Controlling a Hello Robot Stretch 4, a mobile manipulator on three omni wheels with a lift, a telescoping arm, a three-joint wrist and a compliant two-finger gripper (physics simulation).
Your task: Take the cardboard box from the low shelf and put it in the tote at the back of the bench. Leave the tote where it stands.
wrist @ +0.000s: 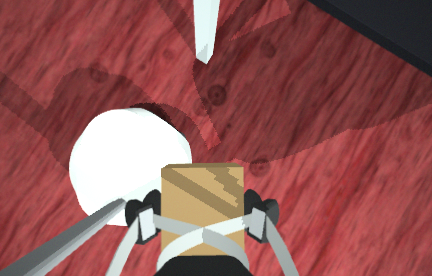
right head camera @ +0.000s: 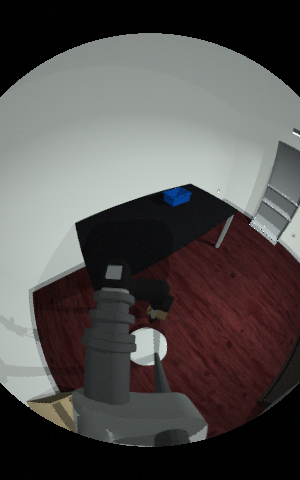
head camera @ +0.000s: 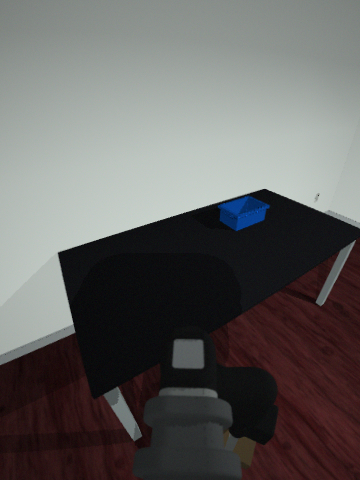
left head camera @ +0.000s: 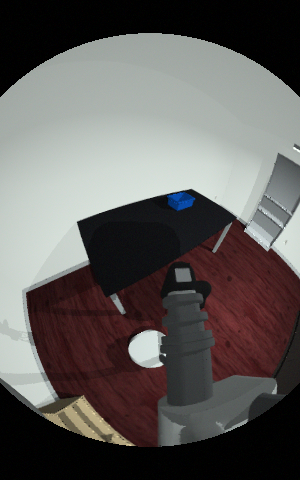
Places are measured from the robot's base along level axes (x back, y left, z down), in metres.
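Where they show: gripper, between the fingertips: [wrist: 202, 206] [right head camera: 156, 311]; robot's base, origin of its link: [wrist: 140, 163] [right head camera: 146, 345] [left head camera: 148, 347].
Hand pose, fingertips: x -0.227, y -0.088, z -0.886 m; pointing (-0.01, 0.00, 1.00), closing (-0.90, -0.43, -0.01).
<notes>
Each offset is from my fingertips to the top centre of the thing. Level surfaces: height alone.
The cardboard box {dx +0.003, dy -0.005, dz -0.050 m} [wrist: 202, 200] [head camera: 244, 451] [right head camera: 161, 313] is light brown. In the wrist view it sits between the two fingertips, and my gripper [wrist: 202, 206] is shut on it. In the head camera view the box shows partly, below the dark wrist and beside the arm, off the bench's front edge. The blue tote {dx -1.279, dy -0.280, dz +0.032 m} [head camera: 243, 214] [left head camera: 180, 201] [right head camera: 177, 197] stands upright near the back edge of the black bench {dz +0.152 m} [head camera: 165, 240] [left head camera: 135, 215] [right head camera: 130, 212], towards its right end. The gripper is well apart from the tote.
The bench has pale legs [head camera: 336, 274] [wrist: 204, 30]. My round white base [left head camera: 147, 348] [right head camera: 148, 346] [wrist: 125, 160] is on the red wooden floor. A light wooden shelf unit [left head camera: 80, 415] [right head camera: 50, 407] stands at the lower left. A grey shelved recess [left head camera: 272, 207] [right head camera: 276, 200] is at the far right.
</notes>
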